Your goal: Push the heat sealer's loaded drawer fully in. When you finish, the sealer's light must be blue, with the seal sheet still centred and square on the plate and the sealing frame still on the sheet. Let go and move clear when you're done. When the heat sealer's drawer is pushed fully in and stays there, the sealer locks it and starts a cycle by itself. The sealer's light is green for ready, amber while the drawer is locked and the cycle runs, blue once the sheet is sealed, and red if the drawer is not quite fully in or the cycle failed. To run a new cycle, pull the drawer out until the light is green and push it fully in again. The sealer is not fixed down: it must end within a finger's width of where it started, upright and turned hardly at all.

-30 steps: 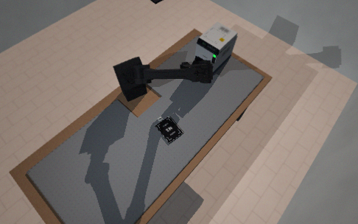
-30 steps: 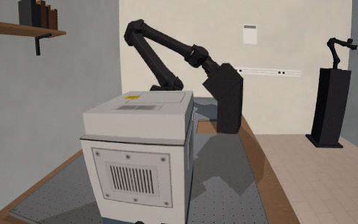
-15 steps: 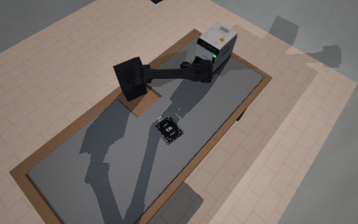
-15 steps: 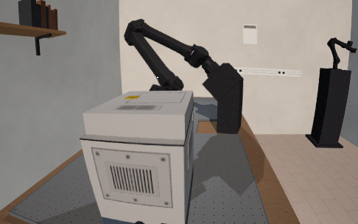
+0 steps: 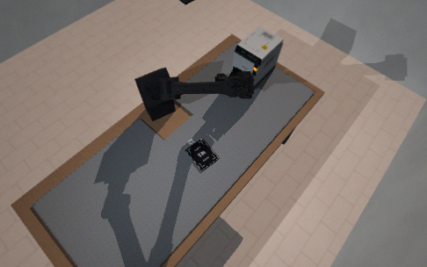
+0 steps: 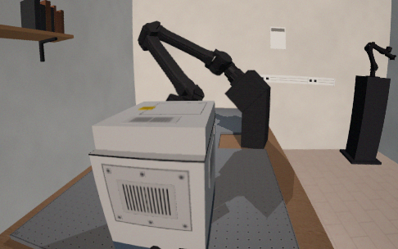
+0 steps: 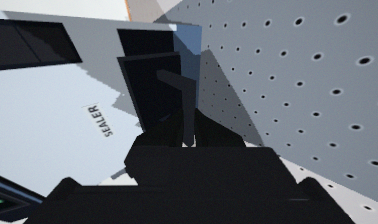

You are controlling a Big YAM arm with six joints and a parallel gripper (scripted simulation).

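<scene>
My hand is 12 cm to the right of the black sealer drawer, 2 cm past it and 1 cm above it.
</scene>
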